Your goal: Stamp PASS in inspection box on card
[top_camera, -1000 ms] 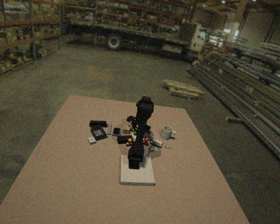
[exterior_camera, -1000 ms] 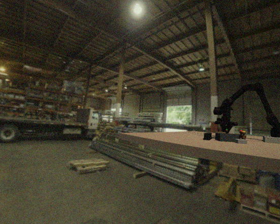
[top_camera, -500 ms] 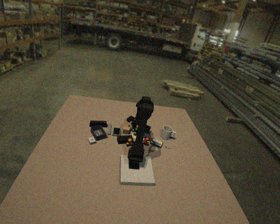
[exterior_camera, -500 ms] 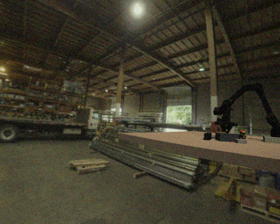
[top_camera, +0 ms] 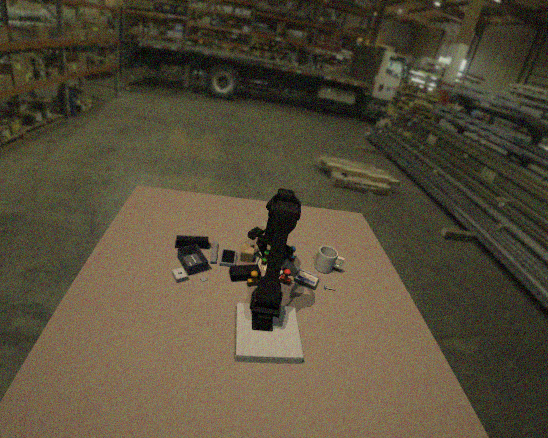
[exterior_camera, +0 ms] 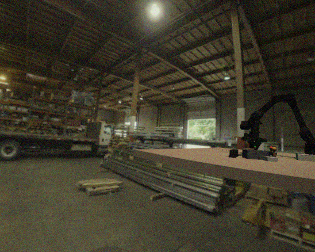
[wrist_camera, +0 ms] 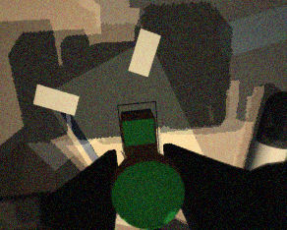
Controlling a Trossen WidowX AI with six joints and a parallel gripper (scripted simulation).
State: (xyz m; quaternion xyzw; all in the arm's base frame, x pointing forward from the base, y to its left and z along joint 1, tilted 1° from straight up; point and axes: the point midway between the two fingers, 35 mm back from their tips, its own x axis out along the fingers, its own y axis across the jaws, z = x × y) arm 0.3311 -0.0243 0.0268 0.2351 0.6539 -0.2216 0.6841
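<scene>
Right now my gripper tip is right at the green-knobbed stamp. Round my gripper tip: tan box 8 cm to the left, 2 cm ahead; pale card 3 cm below; white-and-black cylinder 7 cm behind, 5 cm to the right, 1 cm below.
</scene>
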